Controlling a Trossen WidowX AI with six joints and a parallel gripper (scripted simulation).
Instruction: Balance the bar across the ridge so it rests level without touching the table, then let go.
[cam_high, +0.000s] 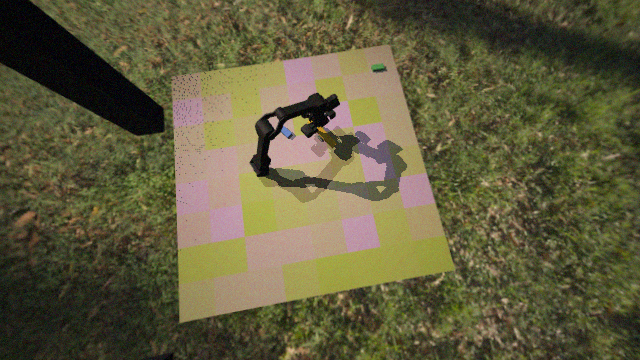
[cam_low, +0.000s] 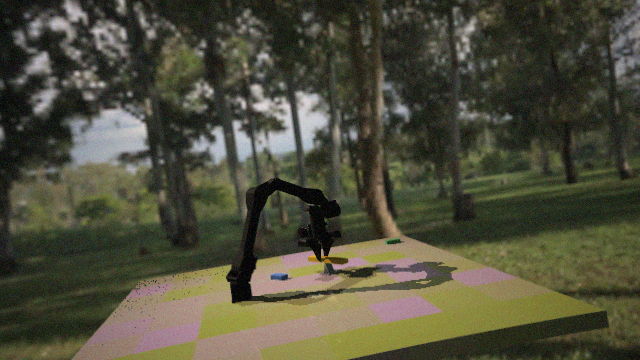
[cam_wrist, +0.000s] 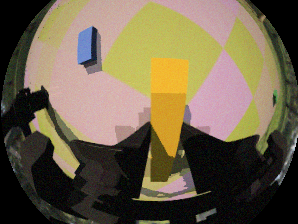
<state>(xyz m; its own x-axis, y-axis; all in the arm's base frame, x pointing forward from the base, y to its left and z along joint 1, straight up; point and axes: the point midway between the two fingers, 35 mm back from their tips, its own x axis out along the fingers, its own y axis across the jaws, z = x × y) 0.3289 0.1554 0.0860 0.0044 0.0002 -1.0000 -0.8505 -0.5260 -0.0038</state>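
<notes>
The yellow bar is 1 cm ahead of my gripper tip and 2 cm to the right of it. Round my gripper tip: small blue block: 18 cm behind, 4 cm to the left, 4 cm below; small green block: 41 cm ahead, 34 cm to the left, 4 cm below.
</notes>
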